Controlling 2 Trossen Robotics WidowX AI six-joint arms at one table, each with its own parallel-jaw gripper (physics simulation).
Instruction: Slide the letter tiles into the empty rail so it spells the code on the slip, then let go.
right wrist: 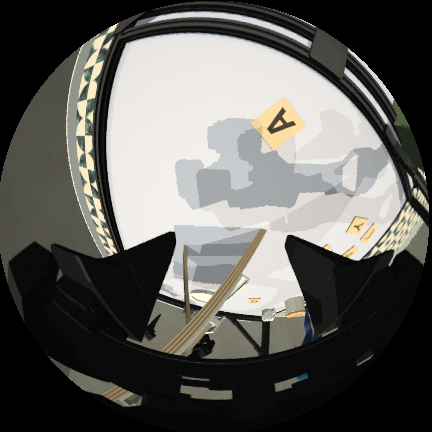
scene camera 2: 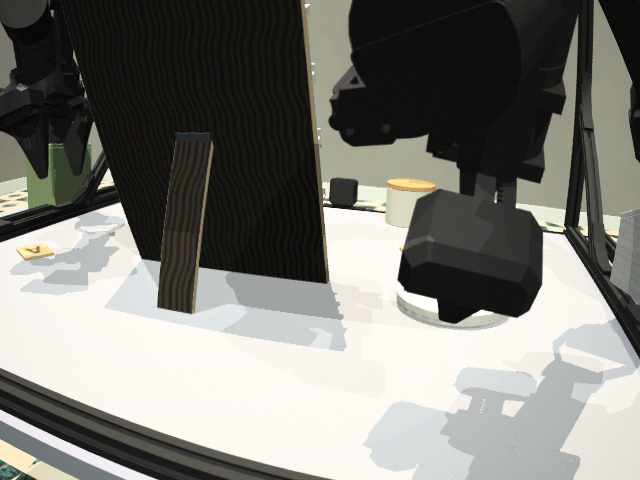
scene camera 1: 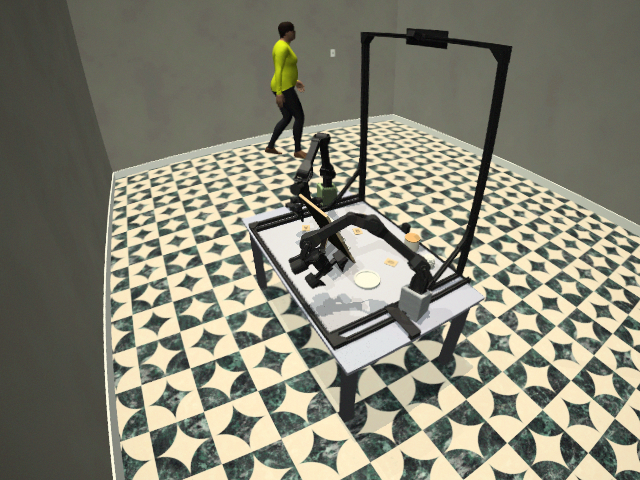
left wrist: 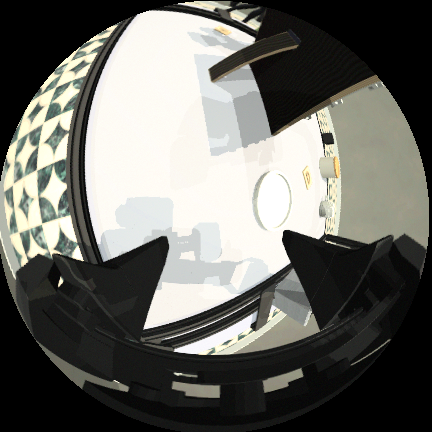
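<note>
A pale letter tile marked A lies flat on the table. A tile marked D lies near the round dish. A tile marked Y lies among several tiles at the right wrist view's right. My right gripper is open and empty, above the table near the A tile. My left gripper is open and empty, above the table beside the board. I cannot make out the rail or the slip.
A dark board leans on a strut between the arms. A round white dish lies beside it. A jar with an orange lid stands behind. A black frame rises over the table.
</note>
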